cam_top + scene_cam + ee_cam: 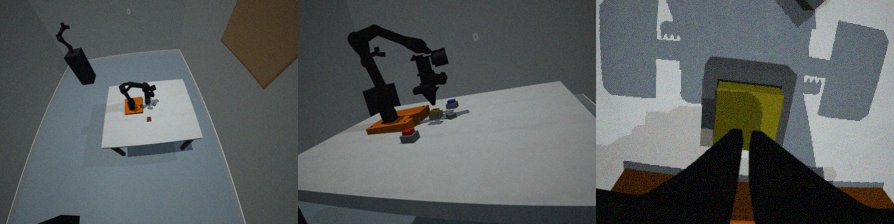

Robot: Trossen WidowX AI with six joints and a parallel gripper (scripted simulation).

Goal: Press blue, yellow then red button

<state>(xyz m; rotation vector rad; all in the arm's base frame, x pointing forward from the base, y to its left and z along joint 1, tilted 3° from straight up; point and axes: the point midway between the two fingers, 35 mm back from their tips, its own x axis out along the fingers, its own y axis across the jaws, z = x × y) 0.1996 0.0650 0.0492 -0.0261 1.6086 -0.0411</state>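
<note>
Right now my gripper tip is 3 cm above the yellow button. Also, from my gripper tip: blue button 14 cm to the left, 3 cm below, 3 cm ahead; then red button 23 cm to the right, 3 cm below, 1 cm behind; then small grey block 8 cm ahead, 5 cm below, 3 cm to the right.
</note>
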